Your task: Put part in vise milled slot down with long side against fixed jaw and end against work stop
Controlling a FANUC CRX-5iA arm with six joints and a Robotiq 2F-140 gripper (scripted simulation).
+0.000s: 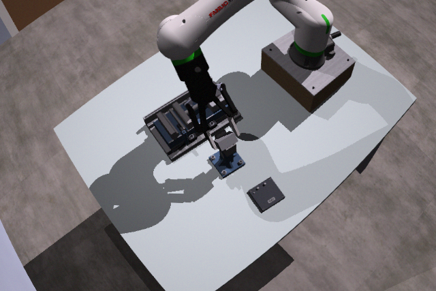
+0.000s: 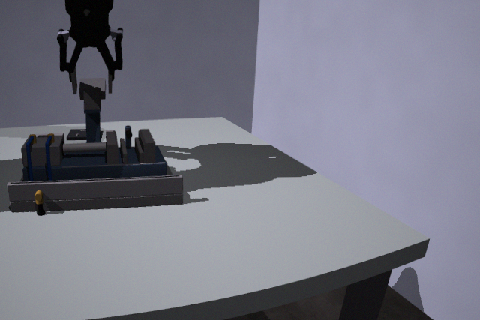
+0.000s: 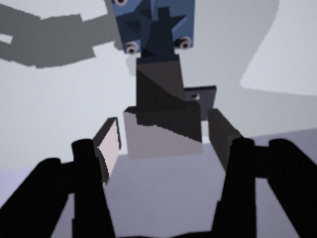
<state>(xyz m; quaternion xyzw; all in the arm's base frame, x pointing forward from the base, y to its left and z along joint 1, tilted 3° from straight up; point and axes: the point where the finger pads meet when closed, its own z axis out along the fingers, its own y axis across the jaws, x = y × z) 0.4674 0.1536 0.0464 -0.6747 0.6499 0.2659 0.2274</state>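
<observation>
Now: hand 20 mm to the right of the part and 20 mm above it. Round my hand: cylinder rod (190 mm to the right, 100 mm below); blue work stop (90 mm ahead, 110 mm to the right, 120 mm below); black work stop (90 mm ahead, 130 mm to the right, 90 mm below).
</observation>
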